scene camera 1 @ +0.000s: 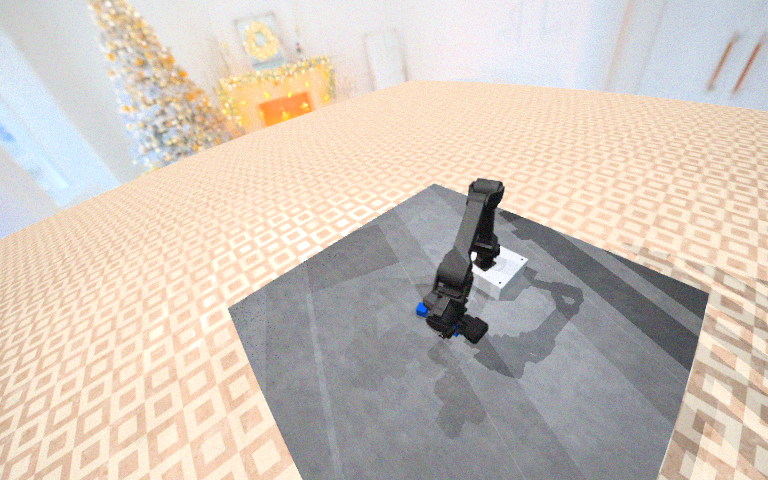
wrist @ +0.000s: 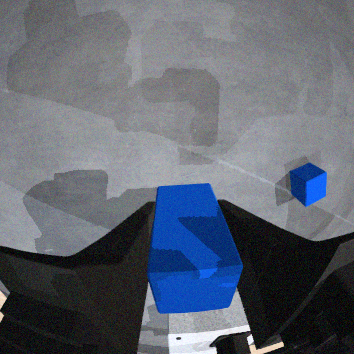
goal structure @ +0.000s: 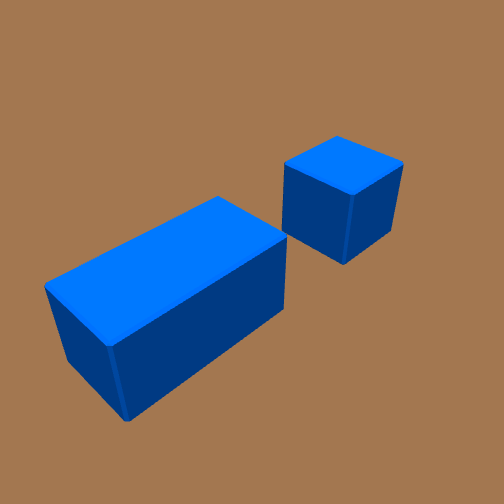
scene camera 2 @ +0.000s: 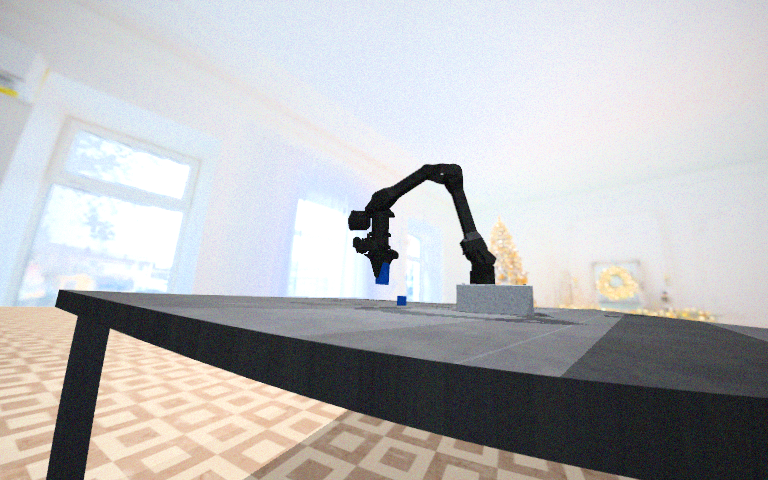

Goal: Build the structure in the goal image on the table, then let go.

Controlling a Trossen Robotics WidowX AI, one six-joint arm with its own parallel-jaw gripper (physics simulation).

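Places are measured from the arm's base along level axes (x ahead, y left, z up), in metres.
Pixels of known places: gripper, fingertip midpoint: (wrist: 185,208) (scene camera 2: 379,278); arm's base, link origin: (scene camera 1: 484,263) (wrist: 229,338) (scene camera 2: 483,286).
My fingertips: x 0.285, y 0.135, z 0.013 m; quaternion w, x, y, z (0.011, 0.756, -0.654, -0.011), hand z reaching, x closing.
Observation:
For each thing: its top centre in the pictures, then the offset to it from my fingertips. Level surfaces: height alone.
- long blue block, top centre: (wrist: 196,296) (scene camera 1: 456,318) (scene camera 2: 383,263) 0.011 m back, 0.002 m right, 0.047 m up
- small blue cube, top centre: (wrist: 316,189) (scene camera 1: 421,307) (scene camera 2: 401,295) 0.001 m ahead, 0.152 m right, 0.052 m down
- grey table, surface height: 0.085 m down
A long blue block (scene camera 1: 455,331) (scene camera 2: 384,275) (wrist: 192,240) is held between the fingers of my gripper (scene camera 1: 450,333) (scene camera 2: 380,272) (wrist: 185,208), which is shut on it. The block hangs upright, well above the table; in scene camera 1 the gripper hides most of it. A small blue cube (scene camera 1: 421,309) (scene camera 2: 401,300) (wrist: 308,184) sits on the table, apart from the held block and lower than it. In the wrist view the cube is to the right of the fingers; in scene camera 1 it is to the left of the gripper.
The arm stands on a pale base block (scene camera 1: 501,274) (scene camera 2: 494,300) on the grey table (scene camera 1: 362,396) (scene camera 2: 317,322). The base also shows at the bottom of the wrist view. Shadows of the arm fall across the table top. The table's edges drop to a patterned floor.

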